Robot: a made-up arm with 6 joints. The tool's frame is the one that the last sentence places. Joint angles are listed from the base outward.
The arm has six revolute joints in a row. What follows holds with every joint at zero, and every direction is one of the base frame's.
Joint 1 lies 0.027 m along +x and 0.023 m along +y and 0.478 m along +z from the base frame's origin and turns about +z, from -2.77 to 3.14 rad.
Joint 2 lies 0.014 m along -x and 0.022 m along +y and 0.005 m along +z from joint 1 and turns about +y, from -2.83 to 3.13 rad.
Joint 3 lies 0.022 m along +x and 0.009 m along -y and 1.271 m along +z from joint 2 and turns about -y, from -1.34 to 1.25 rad.
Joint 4 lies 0.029 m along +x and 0.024 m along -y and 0.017 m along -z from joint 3 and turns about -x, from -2.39 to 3.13 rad.
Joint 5 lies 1.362 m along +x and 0.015 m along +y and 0.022 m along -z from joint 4 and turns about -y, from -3.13 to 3.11 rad.
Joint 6 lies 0.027 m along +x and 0.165 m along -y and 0.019 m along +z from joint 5 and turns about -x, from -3.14 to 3.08 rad.
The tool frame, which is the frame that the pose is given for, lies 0.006 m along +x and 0.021 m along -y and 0.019 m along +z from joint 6; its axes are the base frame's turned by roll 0.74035, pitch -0.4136 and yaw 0.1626 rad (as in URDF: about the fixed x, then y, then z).
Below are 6 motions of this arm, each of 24 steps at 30 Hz.
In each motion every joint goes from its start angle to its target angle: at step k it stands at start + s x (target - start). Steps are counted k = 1, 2, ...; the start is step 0. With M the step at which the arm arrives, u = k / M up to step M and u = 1 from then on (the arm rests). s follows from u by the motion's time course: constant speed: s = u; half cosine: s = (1 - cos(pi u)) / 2; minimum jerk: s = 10 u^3 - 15 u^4 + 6 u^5.
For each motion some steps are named. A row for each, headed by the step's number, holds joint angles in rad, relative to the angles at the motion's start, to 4 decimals.
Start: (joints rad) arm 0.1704 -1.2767 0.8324 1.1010 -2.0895 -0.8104
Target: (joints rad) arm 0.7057 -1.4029 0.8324 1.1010 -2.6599 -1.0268
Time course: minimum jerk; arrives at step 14
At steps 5, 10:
5: 0.1319 -0.0311 0.0000 0.0000 -0.1405 -0.0533
10: 0.4578 -0.1079 0.0000 0.0000 -0.4879 -0.1851

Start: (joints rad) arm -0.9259 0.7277 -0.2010 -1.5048 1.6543 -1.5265
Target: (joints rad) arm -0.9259 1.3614 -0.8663 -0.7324 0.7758 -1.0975
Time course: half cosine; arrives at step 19
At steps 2, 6, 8, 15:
2: 0.0000 0.0172 -0.0180 0.0209 -0.0238 0.0116
6: 0.0000 0.1435 -0.1507 0.1750 -0.1990 0.0972
8: 0.0000 0.2391 -0.2510 0.2914 -0.3314 0.1618
15: 0.0000 0.5669 -0.5952 0.6910 -0.7859 0.3838

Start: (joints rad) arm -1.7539 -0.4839 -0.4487 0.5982 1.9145 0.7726
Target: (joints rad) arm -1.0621 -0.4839 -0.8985 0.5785 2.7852 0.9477
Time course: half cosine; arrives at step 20
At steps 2, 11, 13, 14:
2: 0.0169 0.0000 -0.0110 -0.0005 0.0213 0.0043
11: 0.4000 0.0000 -0.2601 -0.0114 0.5035 0.1012
13: 0.5029 0.0000 -0.3270 -0.0143 0.6330 0.1273
14: 0.5492 0.0000 -0.3571 -0.0156 0.6912 0.1390

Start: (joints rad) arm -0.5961 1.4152 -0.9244 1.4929 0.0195 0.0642
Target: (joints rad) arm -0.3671 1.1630 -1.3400 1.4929 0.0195 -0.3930
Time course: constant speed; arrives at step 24
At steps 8, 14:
8: 0.0763 -0.0841 -0.1385 0.0000 0.0000 -0.1524
14: 0.1336 -0.1471 -0.2424 0.0000 0.0000 -0.2667

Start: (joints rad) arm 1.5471 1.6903 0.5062 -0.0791 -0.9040 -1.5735
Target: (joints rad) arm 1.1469 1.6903 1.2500 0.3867 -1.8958 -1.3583
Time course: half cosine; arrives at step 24
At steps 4, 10, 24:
4: -0.0268 0.0000 0.0498 0.0312 -0.0664 0.0144
10: -0.1483 0.0000 0.2756 0.1726 -0.3676 0.0798
24: -0.4002 0.0000 0.7438 0.4658 -0.9918 0.2152

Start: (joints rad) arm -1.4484 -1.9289 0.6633 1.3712 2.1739 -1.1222
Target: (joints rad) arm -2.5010 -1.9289 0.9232 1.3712 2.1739 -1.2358
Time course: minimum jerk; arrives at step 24
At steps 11, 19, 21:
11: -0.4444 0.0000 0.1097 0.0000 0.0000 -0.0480
19: -0.9847 0.0000 0.2431 0.0000 0.0000 -0.1063
21: -1.0357 0.0000 0.2557 0.0000 0.0000 -0.1118

